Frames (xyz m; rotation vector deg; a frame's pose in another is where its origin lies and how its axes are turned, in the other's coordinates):
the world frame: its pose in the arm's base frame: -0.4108 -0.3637 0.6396 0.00 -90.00 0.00
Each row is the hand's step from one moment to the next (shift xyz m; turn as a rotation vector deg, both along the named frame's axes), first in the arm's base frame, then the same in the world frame.
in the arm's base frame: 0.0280 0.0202 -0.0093 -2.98 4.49 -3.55
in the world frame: -0.0093 0.0202 -0.0280 -3.55 4.49 2.98
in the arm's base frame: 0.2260 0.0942 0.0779 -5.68 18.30 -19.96
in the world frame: 0.0779 0.0942 -0.2260 -19.96 18.30 5.68
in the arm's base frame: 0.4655 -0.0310 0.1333 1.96 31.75 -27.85
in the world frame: 0.1333 -0.0310 -0.4655 -27.85 31.75 -1.96
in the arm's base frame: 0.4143 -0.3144 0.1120 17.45 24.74 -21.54
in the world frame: 0.1120 -0.3144 -0.4143 -21.54 24.74 -17.45
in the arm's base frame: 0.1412 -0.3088 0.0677 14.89 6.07 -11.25
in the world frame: 0.0677 -0.3088 -0.1412 -11.25 6.07 -14.89
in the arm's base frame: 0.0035 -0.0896 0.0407 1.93 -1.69 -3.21
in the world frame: 0.0407 -0.0896 -0.0035 -3.21 -1.69 -1.93
